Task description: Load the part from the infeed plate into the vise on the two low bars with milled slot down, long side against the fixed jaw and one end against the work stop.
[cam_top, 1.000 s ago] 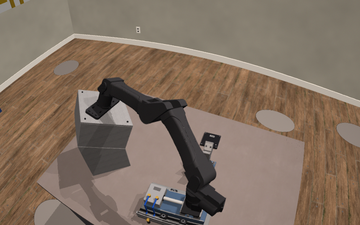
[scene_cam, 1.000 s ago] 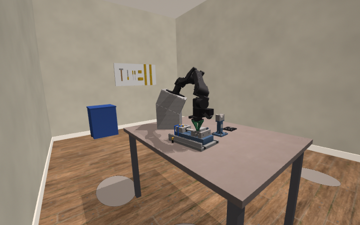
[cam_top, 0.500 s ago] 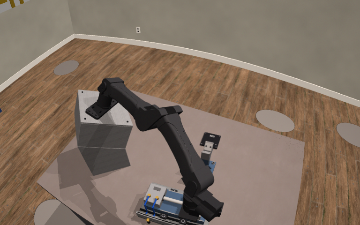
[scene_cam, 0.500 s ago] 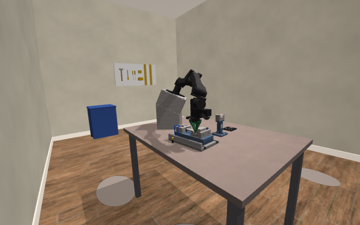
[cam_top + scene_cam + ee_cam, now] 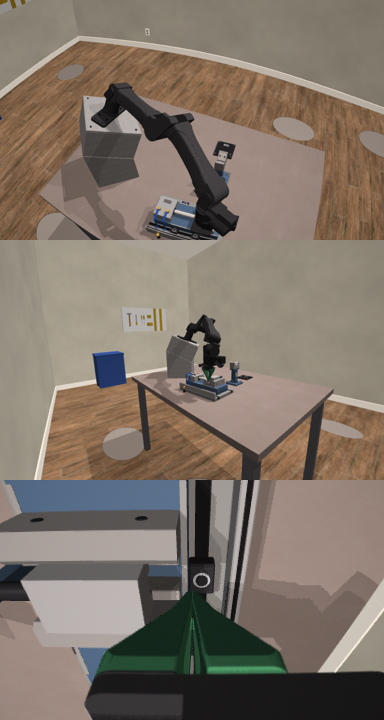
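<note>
My hand is 6 cm to the right of the part and 2 cm above it. Also, from my hand: work stop rod (1 cm behind, 10 cm to the left, 2 cm below); air cylinder (17 cm behind, 5 cm to the left, 3 cm below); piston rod (9 cm behind, 5 cm to the left, 3 cm below).
</note>
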